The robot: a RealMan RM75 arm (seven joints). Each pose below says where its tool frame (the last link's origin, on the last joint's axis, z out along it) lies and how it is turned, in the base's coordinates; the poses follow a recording.
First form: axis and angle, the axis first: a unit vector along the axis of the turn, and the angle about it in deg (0 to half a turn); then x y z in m.
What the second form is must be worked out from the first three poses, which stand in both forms.
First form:
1: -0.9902 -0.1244 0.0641 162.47 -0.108 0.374 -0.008
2: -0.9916 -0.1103 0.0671 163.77 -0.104 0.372 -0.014
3: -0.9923 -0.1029 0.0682 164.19 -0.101 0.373 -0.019
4: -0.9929 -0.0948 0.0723 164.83 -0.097 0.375 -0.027
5: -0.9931 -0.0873 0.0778 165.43 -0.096 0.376 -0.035
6: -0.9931 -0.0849 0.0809 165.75 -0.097 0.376 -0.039
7: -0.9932 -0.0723 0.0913 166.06 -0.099 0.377 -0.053
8: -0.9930 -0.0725 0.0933 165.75 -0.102 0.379 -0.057
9: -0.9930 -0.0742 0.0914 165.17 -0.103 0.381 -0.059
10: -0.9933 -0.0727 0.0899 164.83 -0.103 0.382 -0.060
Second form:
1: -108 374 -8 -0.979 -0.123 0.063 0.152
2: -104 372 -14 -0.982 -0.109 0.066 0.141
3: -101 373 -19 -0.983 -0.102 0.068 0.138
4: -97 375 -27 -0.984 -0.094 0.072 0.132
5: -96 376 -35 -0.985 -0.087 0.077 0.127
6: -97 376 -39 -0.985 -0.084 0.080 0.124
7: -99 377 -53 -0.986 -0.072 0.091 0.121
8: -102 379 -57 -0.985 -0.072 0.093 0.124
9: -103 381 -59 -0.985 -0.074 0.091 0.129
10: -103 382 -60 -0.985 -0.072 0.089 0.132
